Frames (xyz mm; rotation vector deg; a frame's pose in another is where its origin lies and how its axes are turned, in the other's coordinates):
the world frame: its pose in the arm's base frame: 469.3 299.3 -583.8 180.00 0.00 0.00
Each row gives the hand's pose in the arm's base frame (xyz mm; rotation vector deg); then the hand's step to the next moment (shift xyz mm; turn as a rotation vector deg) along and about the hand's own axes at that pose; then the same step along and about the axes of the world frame.
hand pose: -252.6 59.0 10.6 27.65 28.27 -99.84
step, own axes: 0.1 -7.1 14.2 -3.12 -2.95 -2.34
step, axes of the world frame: -7.8 6.6 -12.2 -2.07 -4.43 -0.04
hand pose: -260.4 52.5 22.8 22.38 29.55 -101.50
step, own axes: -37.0 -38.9 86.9 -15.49 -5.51 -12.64
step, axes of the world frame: -27.8 7.8 -98.0 -1.46 -20.59 1.95
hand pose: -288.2 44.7 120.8 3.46 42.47 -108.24
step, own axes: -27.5 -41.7 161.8 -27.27 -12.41 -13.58
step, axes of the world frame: 23.2 50.7 -159.9 -2.39 -32.45 -4.82
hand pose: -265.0 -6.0 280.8 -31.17 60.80 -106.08
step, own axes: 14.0 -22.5 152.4 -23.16 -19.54 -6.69
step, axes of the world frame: 91.7 75.0 -99.5 -2.95 -27.40 -14.27
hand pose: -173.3 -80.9 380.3 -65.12 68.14 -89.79
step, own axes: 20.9 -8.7 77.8 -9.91 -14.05 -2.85
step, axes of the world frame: 69.6 34.8 -22.7 -1.80 -12.83 -11.66
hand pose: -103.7 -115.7 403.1 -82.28 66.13 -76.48
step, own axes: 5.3 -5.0 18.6 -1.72 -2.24 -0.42
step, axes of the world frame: 19.0 4.2 -4.5 -0.25 -2.18 -1.83
